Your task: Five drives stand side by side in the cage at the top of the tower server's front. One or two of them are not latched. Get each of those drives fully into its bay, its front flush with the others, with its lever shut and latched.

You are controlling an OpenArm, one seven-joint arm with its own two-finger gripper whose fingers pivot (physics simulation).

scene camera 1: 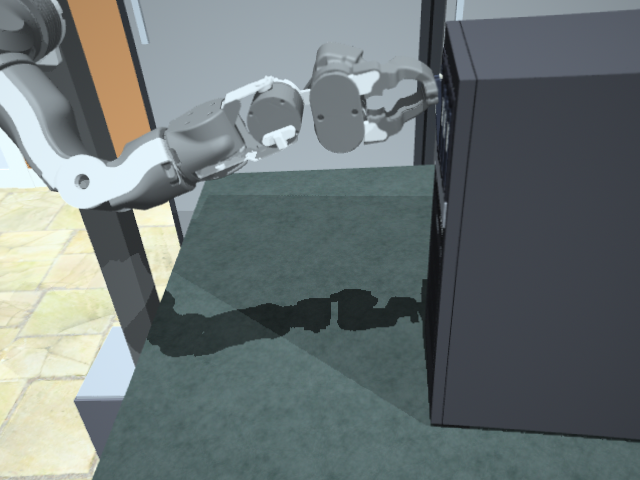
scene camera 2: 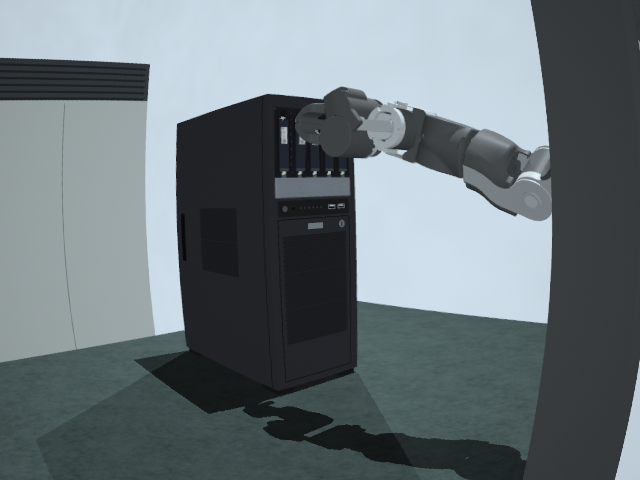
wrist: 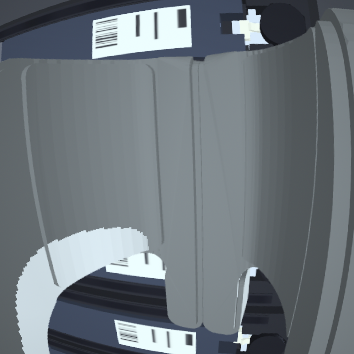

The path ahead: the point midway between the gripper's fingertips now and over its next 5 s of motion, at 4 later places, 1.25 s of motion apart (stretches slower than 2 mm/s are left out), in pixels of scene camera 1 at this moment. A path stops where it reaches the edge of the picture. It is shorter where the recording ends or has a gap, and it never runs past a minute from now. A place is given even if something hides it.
My gripper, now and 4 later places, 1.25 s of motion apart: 435, 86; 394, 81; 388, 63; 367, 93; 418, 89
